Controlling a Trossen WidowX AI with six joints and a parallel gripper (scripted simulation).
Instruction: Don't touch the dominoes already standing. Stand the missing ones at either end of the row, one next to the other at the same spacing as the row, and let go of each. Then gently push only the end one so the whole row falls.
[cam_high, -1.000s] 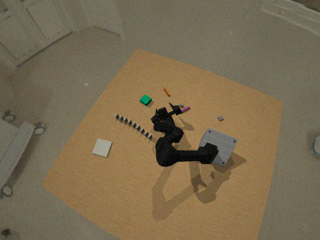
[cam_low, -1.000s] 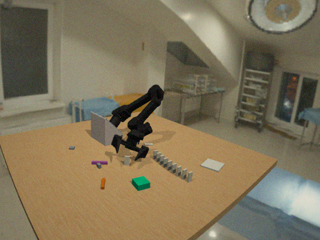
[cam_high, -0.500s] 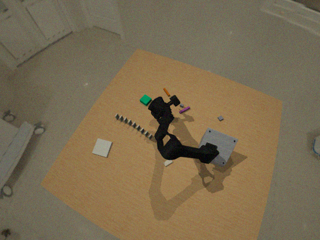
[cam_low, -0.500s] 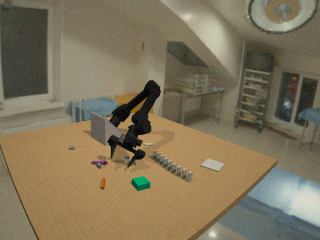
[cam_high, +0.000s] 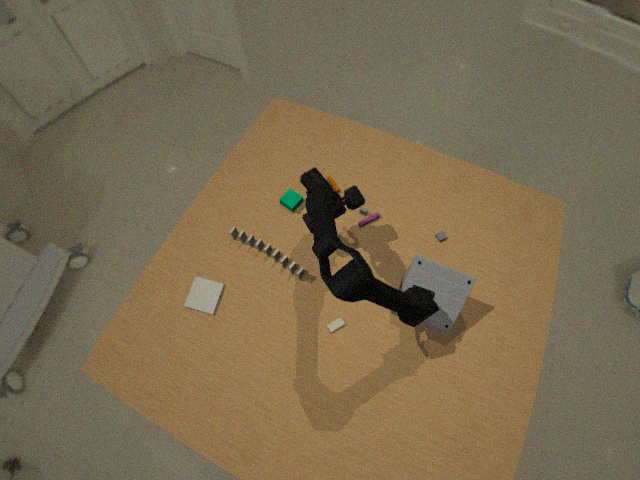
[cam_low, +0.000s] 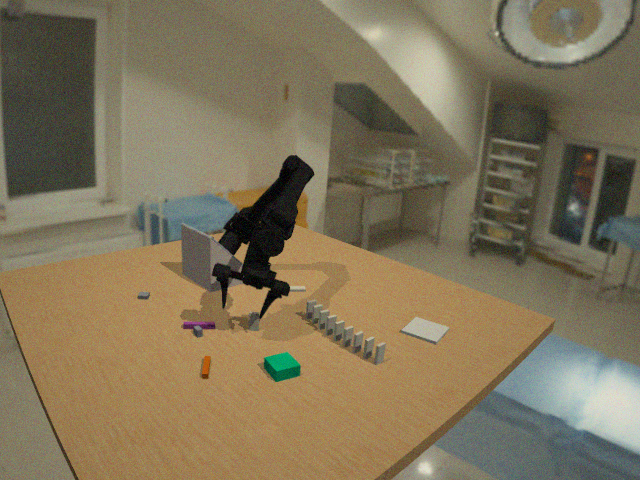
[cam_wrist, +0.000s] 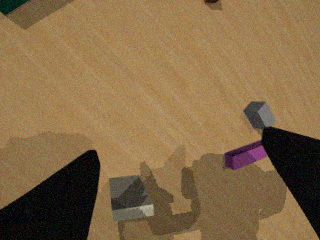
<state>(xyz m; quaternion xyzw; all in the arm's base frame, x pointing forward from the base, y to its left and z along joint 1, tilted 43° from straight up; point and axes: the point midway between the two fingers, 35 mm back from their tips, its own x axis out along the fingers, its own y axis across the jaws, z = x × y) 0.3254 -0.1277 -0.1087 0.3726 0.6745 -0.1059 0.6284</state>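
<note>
My gripper tip is 100 mm past the purple bar, 60 mm to the left of it and 60 mm above it. Also, from my gripper tip: orange bar 70 mm ahead, 150 mm to the right, 60 mm below; flat white tile 290 mm ahead, 400 mm to the left, 60 mm below; green block 170 mm ahead, 20 mm to the right, 50 mm below.
</note>
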